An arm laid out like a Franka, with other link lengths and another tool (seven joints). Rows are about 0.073 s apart.
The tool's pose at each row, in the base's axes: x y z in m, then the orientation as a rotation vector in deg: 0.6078, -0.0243, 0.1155, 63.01, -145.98, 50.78; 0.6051, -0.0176, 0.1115, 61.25, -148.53, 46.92; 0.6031, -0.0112, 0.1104, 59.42, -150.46, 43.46; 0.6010, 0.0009, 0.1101, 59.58, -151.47, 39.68; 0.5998, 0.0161, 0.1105, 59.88, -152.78, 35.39; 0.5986, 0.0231, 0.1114, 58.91, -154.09, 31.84; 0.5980, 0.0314, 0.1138, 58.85, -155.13, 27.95
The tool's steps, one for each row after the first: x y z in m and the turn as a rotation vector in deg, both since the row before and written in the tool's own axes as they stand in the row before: -0.0037, 0.0073, -0.0010, -2.78, -1.20, 1.52; -0.0027, 0.0056, -0.0028, -2.53, -0.76, 1.35; -0.0055, 0.0090, -0.0062, -2.45, -1.03, -0.13; -0.0079, 0.0104, -0.0079, -2.69, -1.45, -0.11; -0.0030, 0.0052, -0.0039, -2.39, -0.93, 0.68; -0.0037, 0.0054, -0.0056, -2.46, -1.19, 0.05
